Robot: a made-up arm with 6 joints.
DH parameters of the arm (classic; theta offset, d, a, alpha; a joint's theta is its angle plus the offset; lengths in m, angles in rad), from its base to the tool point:
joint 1: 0 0.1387 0 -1.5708
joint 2: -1.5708 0 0.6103 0
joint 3: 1.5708 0.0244 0 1.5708
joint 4: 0 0.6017 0 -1.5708
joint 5: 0 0 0 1.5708
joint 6: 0 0.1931 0 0
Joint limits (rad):
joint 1: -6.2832..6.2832
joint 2: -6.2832..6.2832
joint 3: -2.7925..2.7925
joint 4: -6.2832..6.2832
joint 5: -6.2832..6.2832
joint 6: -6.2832..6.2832
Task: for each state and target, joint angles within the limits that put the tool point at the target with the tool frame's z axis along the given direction. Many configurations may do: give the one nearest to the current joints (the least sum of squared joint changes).
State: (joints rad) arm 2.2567 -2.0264 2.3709 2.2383 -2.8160 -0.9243
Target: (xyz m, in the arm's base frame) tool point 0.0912 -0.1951 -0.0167 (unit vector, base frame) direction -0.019 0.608 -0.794
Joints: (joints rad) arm 1.9403 -2.8507 2.5977 2.6267 -2.7193 -0.9243
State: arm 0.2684 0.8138 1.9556 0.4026 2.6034 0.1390
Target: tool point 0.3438 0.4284 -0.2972 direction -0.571 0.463 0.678
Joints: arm 0.5983 1.5162 1.6974 1.2180 2.2930 0.1390
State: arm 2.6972 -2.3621 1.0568 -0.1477 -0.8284 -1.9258
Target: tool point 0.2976 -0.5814 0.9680 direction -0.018 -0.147 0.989
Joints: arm 2.1081 -1.5102 1.4769 -0.8230 -0.1240 -1.9258
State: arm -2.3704 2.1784 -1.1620 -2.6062 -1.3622 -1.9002
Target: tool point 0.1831 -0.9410 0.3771 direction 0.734 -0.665 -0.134
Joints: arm -1.5500 2.0371 -1.5754 -2.3192 -1.3866 -1.9002
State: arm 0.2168 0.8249 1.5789 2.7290 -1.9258 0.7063
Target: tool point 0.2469 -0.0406 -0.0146 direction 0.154 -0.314 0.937
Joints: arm -0.0202 1.3507 2.4720 2.5528 -2.5477 0.7063
